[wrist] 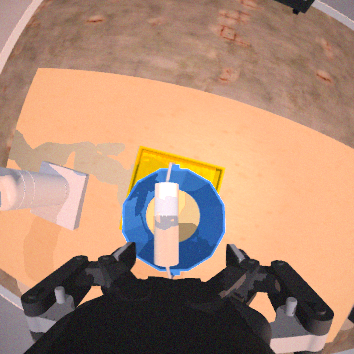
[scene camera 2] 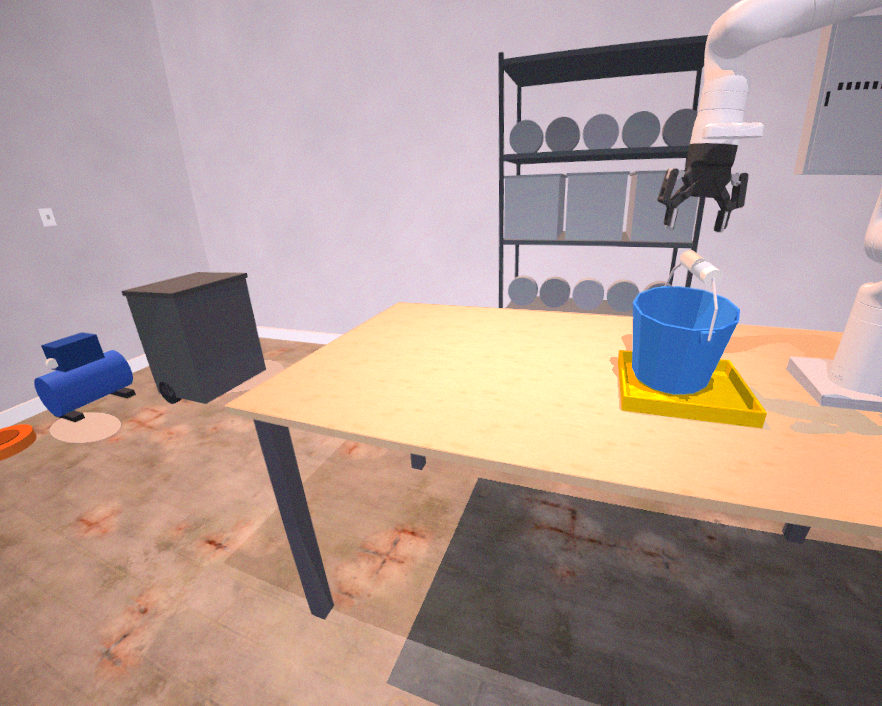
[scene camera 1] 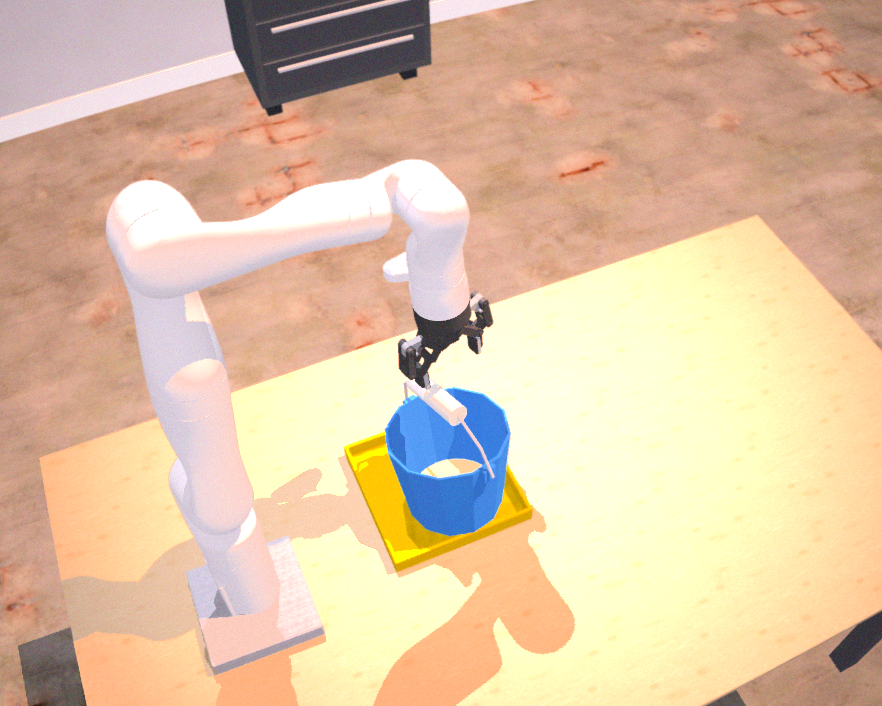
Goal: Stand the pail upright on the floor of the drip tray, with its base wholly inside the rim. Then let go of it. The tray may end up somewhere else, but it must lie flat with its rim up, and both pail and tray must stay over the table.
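Places are measured from the arm's base along level axes (x right, y back, z down), in millimetres.
Where they show: gripper, fingertip midpoint: (wrist: 179,253) (scene camera 2: 693,230) (scene camera 1: 449,367); arm's base, link origin: (wrist: 56,189) (scene camera 2: 854,381) (scene camera 1: 251,588).
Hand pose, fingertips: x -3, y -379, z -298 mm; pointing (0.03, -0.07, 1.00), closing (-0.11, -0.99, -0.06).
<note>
Each offset is from my fingertips to the top centre of the thing. Level surfaces: height alone.
The blue pail (scene camera 1: 456,500) (scene camera 2: 676,346) (wrist: 210,215) stands upright in the yellow drip tray @(dx -11, dy +24, dz +296 mm) (scene camera 1: 382,500) (scene camera 2: 691,412) (wrist: 150,167). Its base appears to be inside the rim, near one side; part of that contact is hidden. The tray lies flat on the table, rim up. The pail's handle is raised, with its white grip @(dx -9, dy +19, dz +42 mm) (scene camera 1: 445,404) (scene camera 2: 698,266) (wrist: 166,225) above the mouth. My gripper (scene camera 1: 450,365) (scene camera 2: 695,226) (wrist: 179,253) is wide open and empty, pointing down. In scene camera 2 it hangs above the grip with a gap between them.
The arm's base plate (scene camera 1: 297,588) (scene camera 2: 809,382) (wrist: 75,200) stands on the wooden table @(dz +327 mm) (scene camera 1: 662,441) (scene camera 2: 441,368) (wrist: 280,200), beside the tray. A dark shelf rack (scene camera 2: 501,184) stands behind the table. A dark drawer cabinet (scene camera 1: 338,47) stands on the floor beyond the table.
</note>
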